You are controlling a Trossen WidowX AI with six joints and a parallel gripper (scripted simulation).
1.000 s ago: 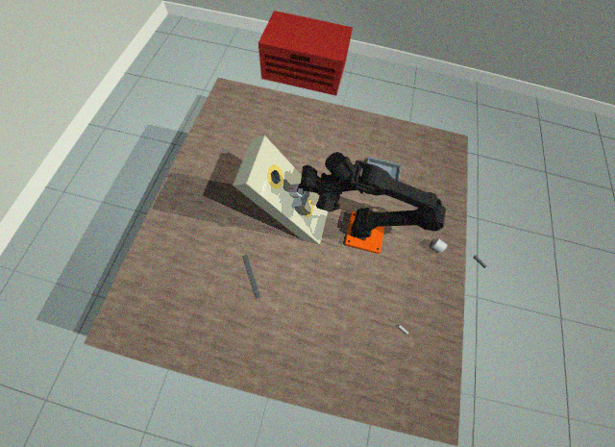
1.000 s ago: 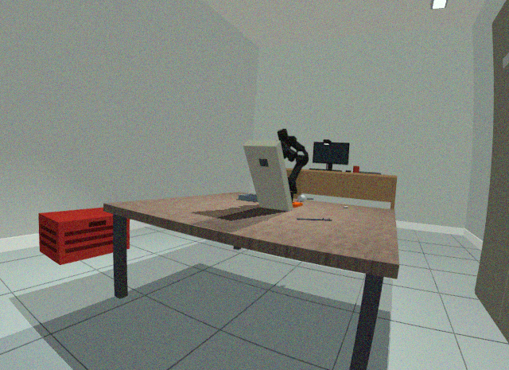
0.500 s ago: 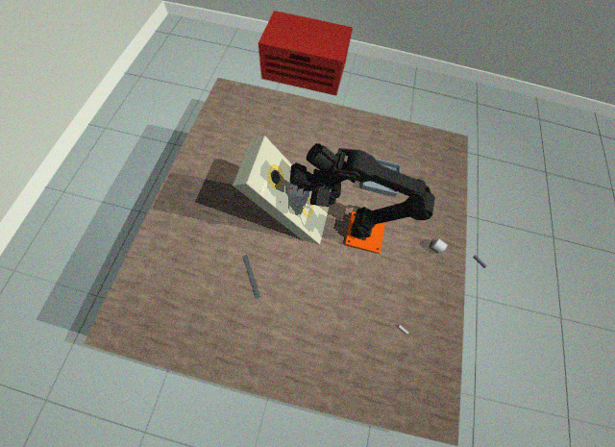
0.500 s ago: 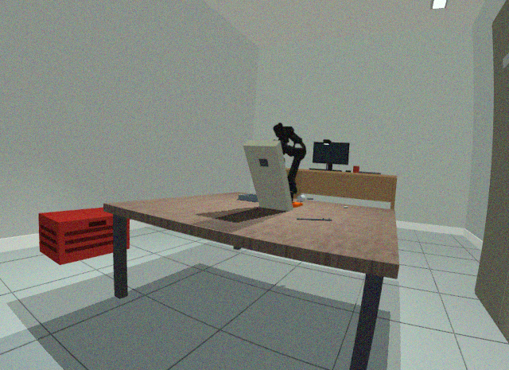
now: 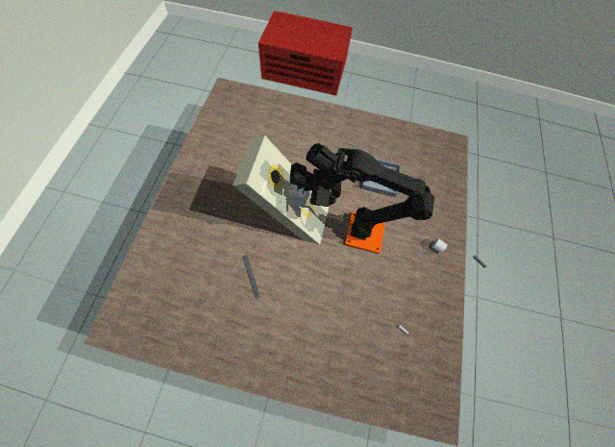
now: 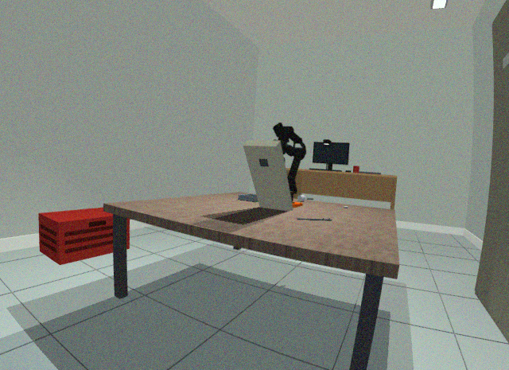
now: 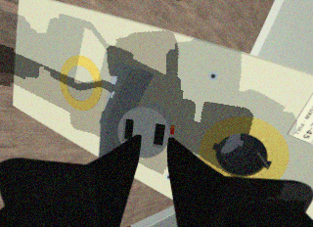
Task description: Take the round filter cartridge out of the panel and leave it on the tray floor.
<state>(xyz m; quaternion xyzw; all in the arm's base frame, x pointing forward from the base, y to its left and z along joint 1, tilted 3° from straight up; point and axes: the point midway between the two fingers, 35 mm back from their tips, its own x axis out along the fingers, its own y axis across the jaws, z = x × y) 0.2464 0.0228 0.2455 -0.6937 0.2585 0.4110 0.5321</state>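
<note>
Now: the round grey filter cartridge 1 cm ahead of my gripper tip and 3 cm below it. From my gripper tip the other things lie so: small pale shelf (7 cm below); grey tray (27 cm behind, 31 cm to the right, 24 cm below); small pin (51 cm behind, 27 cm to the left, 24 cm below).
</note>
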